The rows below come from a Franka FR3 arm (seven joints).
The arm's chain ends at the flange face. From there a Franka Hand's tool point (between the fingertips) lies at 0.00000 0.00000 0.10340 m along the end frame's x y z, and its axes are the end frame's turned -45 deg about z.
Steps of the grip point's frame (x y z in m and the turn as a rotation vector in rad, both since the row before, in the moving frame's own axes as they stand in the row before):
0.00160 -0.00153 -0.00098 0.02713 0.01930 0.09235
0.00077 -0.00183 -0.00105 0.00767 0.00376 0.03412
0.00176 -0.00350 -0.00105 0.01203 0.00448 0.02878
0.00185 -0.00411 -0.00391 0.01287 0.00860 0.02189
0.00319 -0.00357 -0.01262 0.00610 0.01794 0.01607
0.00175 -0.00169 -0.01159 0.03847 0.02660 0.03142
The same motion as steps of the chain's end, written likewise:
0.00046 0.00120 -0.00092 0.03283 -0.00554 0.09235
-0.00048 -0.00100 -0.00105 0.00808 -0.00276 0.03412
-0.00070 -0.00250 -0.00104 0.01167 -0.00534 0.02878
-0.00130 -0.00264 -0.00390 0.01518 -0.00302 0.02189
-0.00115 -0.00303 -0.01260 0.01700 0.00837 0.01607
0.00084 0.00234 -0.01148 0.04601 -0.00839 0.03142

